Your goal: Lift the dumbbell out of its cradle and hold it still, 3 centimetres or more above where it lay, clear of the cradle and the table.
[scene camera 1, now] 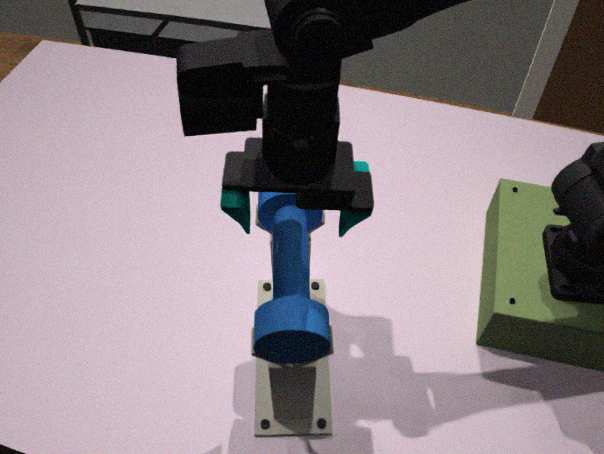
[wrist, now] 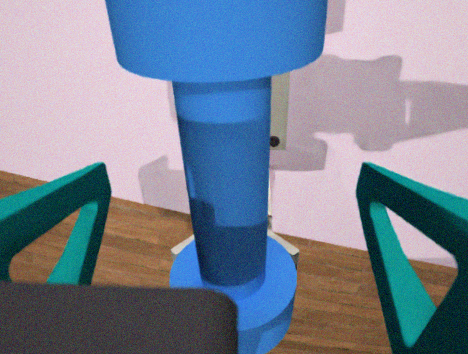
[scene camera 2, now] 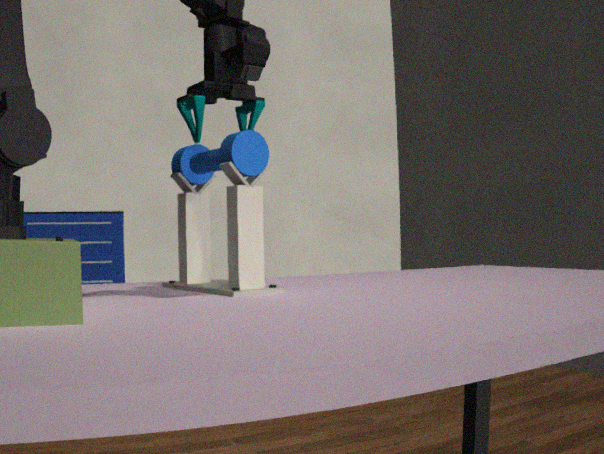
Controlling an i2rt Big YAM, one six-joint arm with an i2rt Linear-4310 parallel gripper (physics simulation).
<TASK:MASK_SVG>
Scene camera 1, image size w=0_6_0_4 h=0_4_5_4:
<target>gripper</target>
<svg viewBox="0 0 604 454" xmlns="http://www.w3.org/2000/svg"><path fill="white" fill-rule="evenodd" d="M226 154L220 200L221 210L238 222L247 234L250 234L251 224L249 192L296 193L296 206L300 209L340 211L339 237L342 237L350 228L372 214L374 198L368 163L353 161L352 144L348 141L337 141L335 163L330 163L334 124L326 134L315 138L313 136L307 137L307 139L295 140L293 136L276 130L270 124L267 116L267 161L263 161L263 138L247 138L245 140L244 152L230 151Z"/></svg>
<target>blue dumbbell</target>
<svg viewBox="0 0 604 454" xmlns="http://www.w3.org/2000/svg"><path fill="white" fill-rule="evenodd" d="M258 192L258 220L263 227L273 232L273 299L263 303L255 311L254 351L261 358L277 363L297 364L317 360L326 355L331 348L329 312L323 304L310 299L307 232L314 229L320 223L323 216L322 210L298 208L296 206L296 193Z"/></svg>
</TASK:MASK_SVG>
